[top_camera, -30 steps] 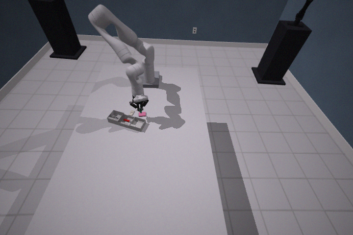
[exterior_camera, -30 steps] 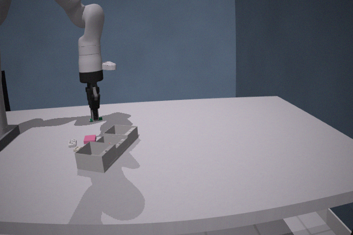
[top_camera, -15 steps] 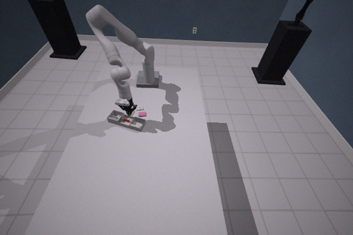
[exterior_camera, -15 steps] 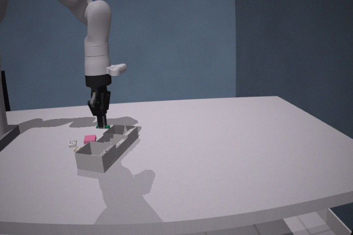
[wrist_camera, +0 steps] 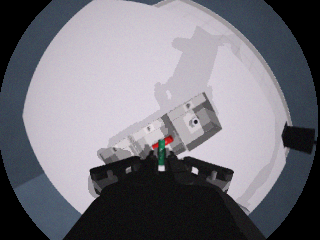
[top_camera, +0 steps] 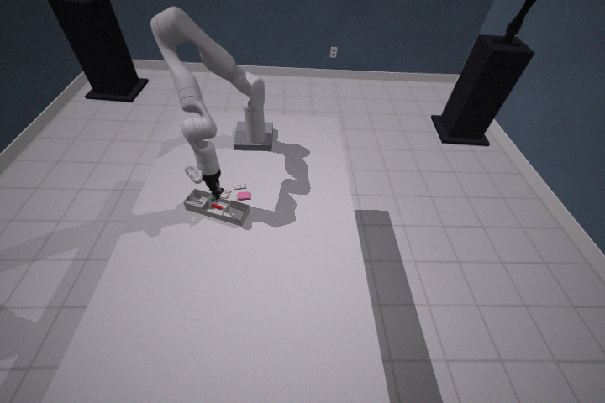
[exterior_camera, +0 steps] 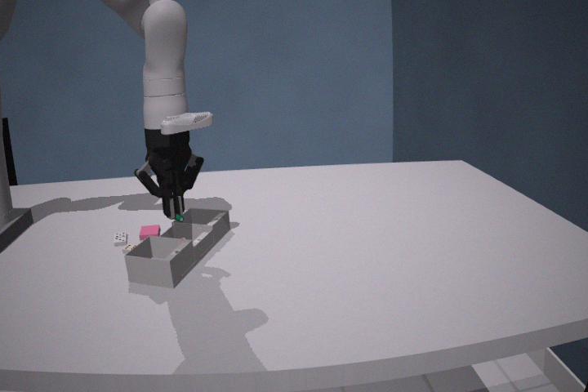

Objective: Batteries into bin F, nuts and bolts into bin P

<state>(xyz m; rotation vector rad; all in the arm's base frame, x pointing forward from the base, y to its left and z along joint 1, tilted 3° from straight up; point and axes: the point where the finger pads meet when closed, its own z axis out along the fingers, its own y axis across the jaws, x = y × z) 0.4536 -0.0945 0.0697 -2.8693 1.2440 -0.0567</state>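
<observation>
Now: the green battery 20 mm below my hand. Round my hand: grey nut 80 mm to the right, 80 mm below, 20 mm behind; then red battery 70 mm below; then grey three-part bin 60 mm below, 10 mm ahead.
</observation>
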